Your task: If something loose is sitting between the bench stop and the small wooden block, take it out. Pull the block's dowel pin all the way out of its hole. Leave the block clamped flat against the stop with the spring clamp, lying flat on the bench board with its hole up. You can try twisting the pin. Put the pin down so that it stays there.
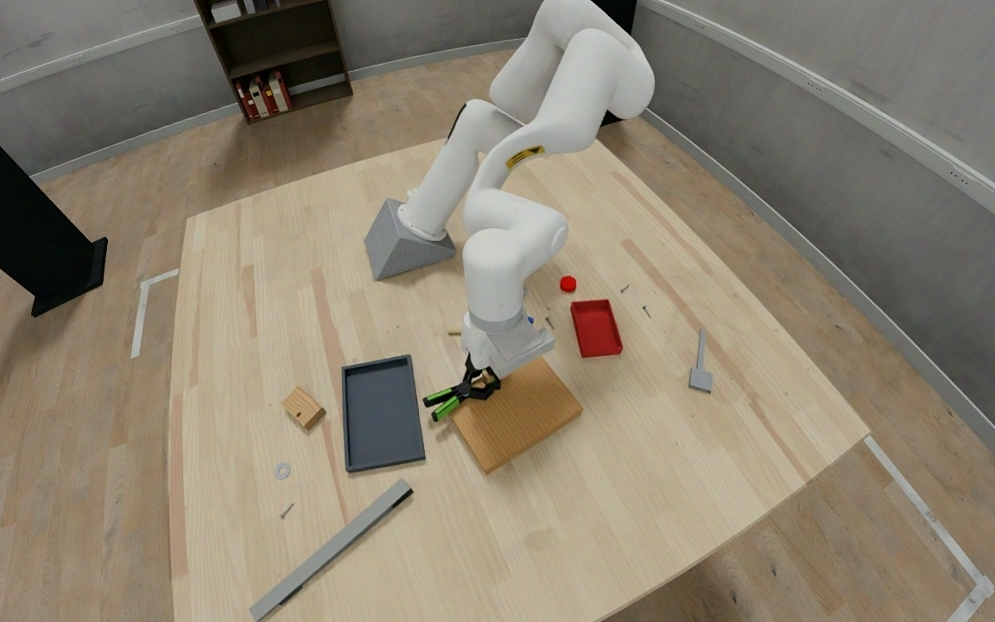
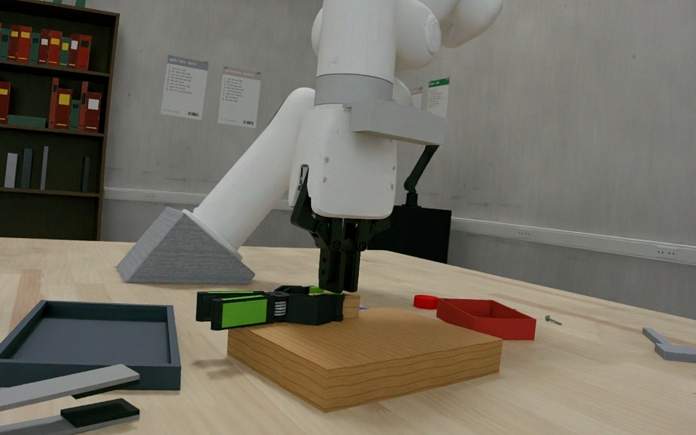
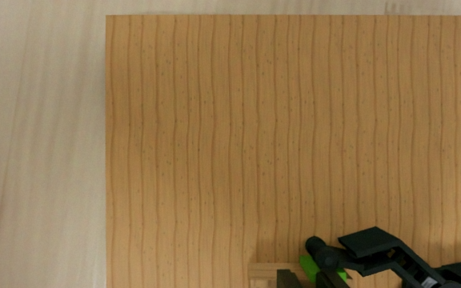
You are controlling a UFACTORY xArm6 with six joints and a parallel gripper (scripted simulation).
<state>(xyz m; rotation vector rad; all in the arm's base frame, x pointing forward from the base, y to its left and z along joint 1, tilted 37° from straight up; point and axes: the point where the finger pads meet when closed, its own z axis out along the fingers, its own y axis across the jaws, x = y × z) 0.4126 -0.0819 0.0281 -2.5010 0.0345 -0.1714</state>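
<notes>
The dowel pin is 20 mm below my hand. Also, from my hand: loose dowel (130 mm behind, 10 mm to the left, 70 mm below); bench board (50 mm ahead, 10 mm to the right, 50 mm below); small wooden block (40 mm below).
</notes>
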